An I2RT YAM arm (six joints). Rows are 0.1 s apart.
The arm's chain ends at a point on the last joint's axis. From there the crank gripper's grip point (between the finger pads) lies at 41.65 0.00 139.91 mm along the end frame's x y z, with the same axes.
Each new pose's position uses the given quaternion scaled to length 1; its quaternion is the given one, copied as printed.
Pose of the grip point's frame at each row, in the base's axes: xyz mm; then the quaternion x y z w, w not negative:
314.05 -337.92 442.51 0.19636 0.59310 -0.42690 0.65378
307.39 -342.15 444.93 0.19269 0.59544 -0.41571 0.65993
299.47 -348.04 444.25 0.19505 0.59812 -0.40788 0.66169
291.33 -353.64 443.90 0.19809 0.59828 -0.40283 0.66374
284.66 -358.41 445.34 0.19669 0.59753 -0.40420 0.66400
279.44 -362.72 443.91 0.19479 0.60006 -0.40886 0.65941
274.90 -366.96 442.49 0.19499 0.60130 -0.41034 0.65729
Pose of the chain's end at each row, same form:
231.84 -217.60 451.10 0.19636 0.59310 -0.42690 0.65378
222.13 -224.01 454.02 0.19269 0.59544 -0.41571 0.65993
213.00 -230.90 454.69 0.19505 0.59812 -0.40788 0.66169
204.23 -237.01 454.85 0.19809 0.59828 -0.40283 0.66374
197.59 -241.72 455.84 0.19669 0.59753 -0.40420 0.66400
193.27 -245.41 454.97 0.19479 0.60006 -0.40886 0.65941
189.19 -249.35 453.98 0.19499 0.60130 -0.41034 0.65729

